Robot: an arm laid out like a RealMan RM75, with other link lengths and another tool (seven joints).
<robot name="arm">
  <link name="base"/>
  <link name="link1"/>
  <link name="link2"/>
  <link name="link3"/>
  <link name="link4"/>
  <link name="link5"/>
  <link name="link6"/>
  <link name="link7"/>
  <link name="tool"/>
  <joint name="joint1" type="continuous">
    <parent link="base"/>
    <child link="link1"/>
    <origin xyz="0 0 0.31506"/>
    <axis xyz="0 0 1"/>
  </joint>
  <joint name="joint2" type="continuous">
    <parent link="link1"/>
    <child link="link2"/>
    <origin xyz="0 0 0"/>
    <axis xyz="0 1 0"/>
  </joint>
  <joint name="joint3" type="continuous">
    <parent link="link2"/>
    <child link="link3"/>
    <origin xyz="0 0 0.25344"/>
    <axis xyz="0 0 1"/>
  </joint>
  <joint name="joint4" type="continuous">
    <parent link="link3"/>
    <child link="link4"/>
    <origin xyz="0 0 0"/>
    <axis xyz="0 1 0"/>
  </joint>
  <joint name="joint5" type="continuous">
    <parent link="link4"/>
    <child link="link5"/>
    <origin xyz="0 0 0.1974"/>
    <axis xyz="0 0 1"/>
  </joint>
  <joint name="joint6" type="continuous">
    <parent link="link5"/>
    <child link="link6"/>
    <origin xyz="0 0 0"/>
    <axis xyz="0 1 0"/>
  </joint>
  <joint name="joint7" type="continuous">
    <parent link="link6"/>
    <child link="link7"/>
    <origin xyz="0 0 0.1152"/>
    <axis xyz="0 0 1"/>
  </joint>
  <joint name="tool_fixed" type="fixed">
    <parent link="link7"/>
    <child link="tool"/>
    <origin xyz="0.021 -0.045 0.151" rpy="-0.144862 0 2.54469"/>
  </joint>
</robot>
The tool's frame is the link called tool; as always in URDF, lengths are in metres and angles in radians. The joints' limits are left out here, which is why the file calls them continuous.
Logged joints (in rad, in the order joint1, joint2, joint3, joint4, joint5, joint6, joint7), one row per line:
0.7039 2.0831 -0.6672 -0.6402 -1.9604 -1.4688 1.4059
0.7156 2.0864 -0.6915 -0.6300 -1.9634 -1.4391 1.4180
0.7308 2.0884 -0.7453 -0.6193 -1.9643 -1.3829 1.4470
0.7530 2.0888 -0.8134 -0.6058 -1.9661 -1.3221 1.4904
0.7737 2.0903 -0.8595 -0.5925 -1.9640 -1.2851 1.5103
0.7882 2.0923 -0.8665 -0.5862 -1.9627 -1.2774 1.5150
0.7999 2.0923 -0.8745 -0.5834 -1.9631 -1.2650 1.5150
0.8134 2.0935 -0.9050 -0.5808 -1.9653 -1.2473 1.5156
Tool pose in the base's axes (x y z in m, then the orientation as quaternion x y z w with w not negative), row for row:
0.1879 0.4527 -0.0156 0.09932 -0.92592 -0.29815 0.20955
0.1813 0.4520 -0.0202 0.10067 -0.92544 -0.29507 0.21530
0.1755 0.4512 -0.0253 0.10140 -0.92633 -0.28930 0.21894
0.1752 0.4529 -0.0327 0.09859 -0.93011 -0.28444 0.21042
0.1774 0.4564 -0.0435 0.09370 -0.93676 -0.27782 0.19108
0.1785 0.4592 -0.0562 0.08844 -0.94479 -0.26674 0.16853
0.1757 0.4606 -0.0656 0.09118 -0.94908 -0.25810 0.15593
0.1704 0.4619 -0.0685 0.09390 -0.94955 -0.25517 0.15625
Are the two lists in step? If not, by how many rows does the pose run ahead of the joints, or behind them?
The pose runs 2 rows behind the joints: the pose in row i belongs to the joints in row i - 2.
